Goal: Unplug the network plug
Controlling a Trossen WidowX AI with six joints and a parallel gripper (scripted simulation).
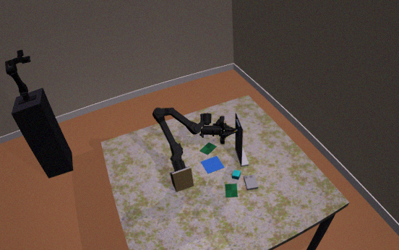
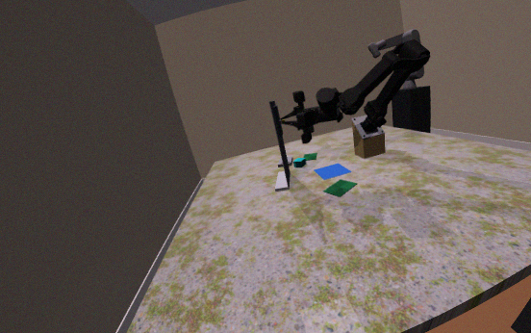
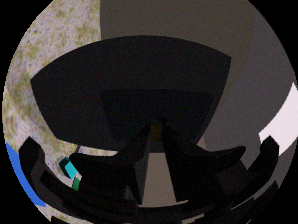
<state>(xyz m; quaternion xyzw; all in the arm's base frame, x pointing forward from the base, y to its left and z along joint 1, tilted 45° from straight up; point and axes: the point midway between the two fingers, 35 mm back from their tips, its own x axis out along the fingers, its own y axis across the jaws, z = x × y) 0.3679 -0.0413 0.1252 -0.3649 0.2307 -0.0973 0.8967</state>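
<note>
The blue marked square lies 25 cm below my gripper tip, 16 cm behind it and 2 cm to the left of it. Also, from my gripper tip: upright dark panel 10 cm below, 2 cm ahead, 1 cm to the right; then teal cube 23 cm below, 14 cm to the right, 7 cm behind; then network plug right at my gripper tip.
</note>
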